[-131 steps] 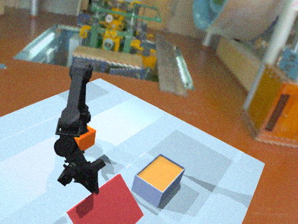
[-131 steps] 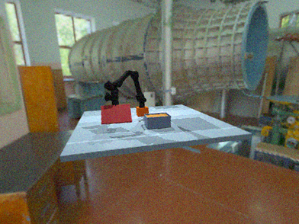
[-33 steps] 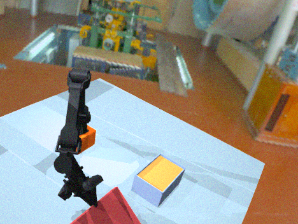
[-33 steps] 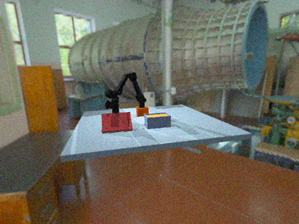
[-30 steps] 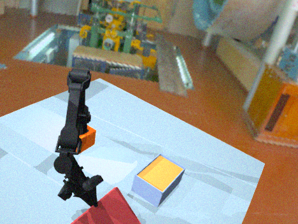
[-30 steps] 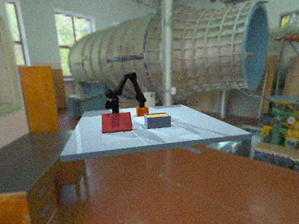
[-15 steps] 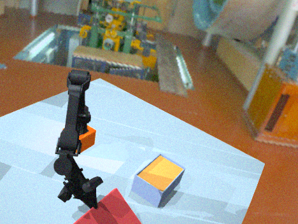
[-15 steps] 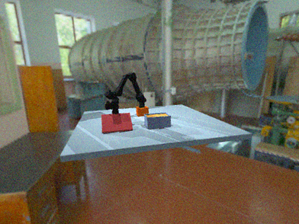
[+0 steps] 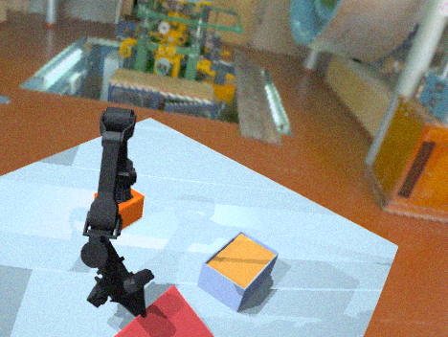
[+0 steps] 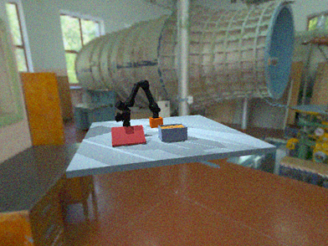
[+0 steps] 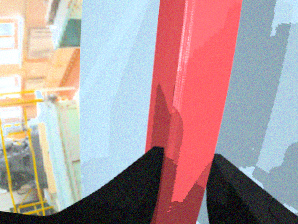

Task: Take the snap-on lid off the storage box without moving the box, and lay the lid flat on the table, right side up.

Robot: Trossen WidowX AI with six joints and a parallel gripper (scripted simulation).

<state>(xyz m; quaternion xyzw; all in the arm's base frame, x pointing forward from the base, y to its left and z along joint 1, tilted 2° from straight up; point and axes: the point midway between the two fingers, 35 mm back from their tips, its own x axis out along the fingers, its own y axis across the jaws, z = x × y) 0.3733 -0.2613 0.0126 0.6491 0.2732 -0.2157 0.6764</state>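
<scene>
The red lid is 7 cm ahead of my gripper tip, 4 cm below it and 1 cm to the left of it. Also, from my gripper tip: storage box (35 cm to the left, 5 cm below, 3 cm ahead).
</scene>
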